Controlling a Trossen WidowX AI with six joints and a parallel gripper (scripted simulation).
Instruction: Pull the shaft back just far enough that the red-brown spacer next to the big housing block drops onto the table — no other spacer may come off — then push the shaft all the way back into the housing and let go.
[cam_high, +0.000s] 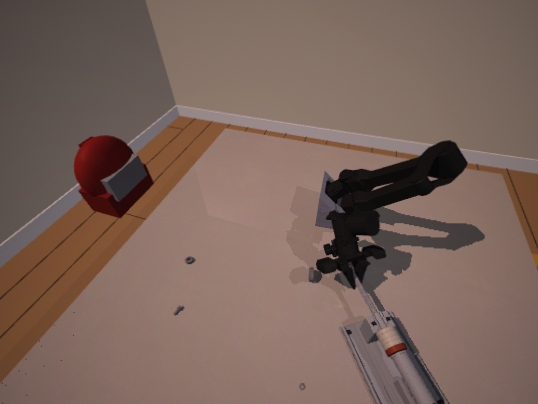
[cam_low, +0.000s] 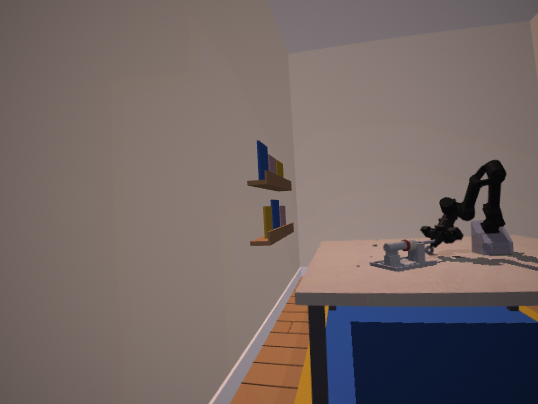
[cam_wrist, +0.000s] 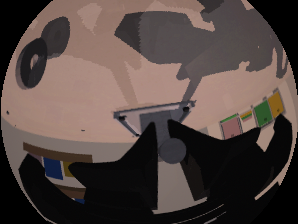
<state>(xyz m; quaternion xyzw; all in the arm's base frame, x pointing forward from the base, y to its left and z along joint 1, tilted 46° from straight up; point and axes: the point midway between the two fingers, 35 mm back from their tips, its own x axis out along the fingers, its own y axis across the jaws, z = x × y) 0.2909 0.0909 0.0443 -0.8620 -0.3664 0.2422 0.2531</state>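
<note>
Right now my gripper tip is 6 cm short of the thin grey shaft, 4 cm to the right of it and 3 cm below it. The rest, counted from my gripper tip: grey cylinder (3 cm behind, 13 cm to the right, 3 cm below); red-brown spacer (15 cm ahead, 9 cm to the left, 2 cm above); cream spacer (12 cm ahead, 7 cm to the left, 2 cm above).
</note>
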